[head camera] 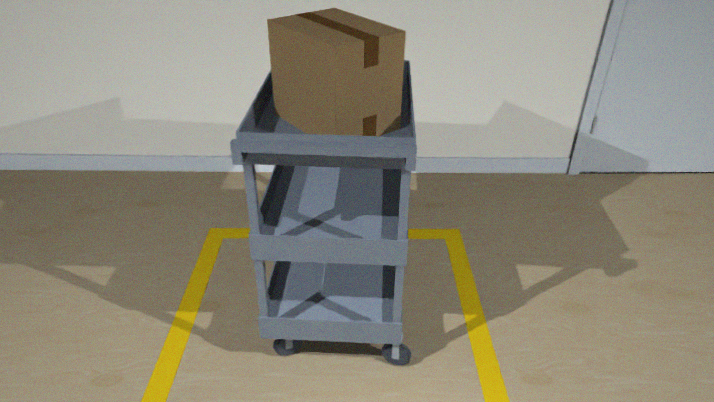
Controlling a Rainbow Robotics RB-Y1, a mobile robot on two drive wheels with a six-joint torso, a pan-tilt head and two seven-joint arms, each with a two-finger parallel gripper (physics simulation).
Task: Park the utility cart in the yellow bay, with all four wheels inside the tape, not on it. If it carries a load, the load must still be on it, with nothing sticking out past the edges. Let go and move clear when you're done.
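Observation:
The grey utility cart stands upright between the left and right strips of yellow tape, with its near end towards me. Its two near wheels, the left one and the right one, rest on the floor inside the side strips, apart from them. Its far wheels are hidden, so I cannot tell where they stand relative to the back strip. A brown cardboard box sits upright, turned at an angle, in the cart's top tray and appears to be within its rim. The near tape strip does not show. Neither gripper is in view.
A pale wall with a light baseboard stands behind the bay. A grey door is at the right. Shadows fall across the wooden floor on both sides of the cart.

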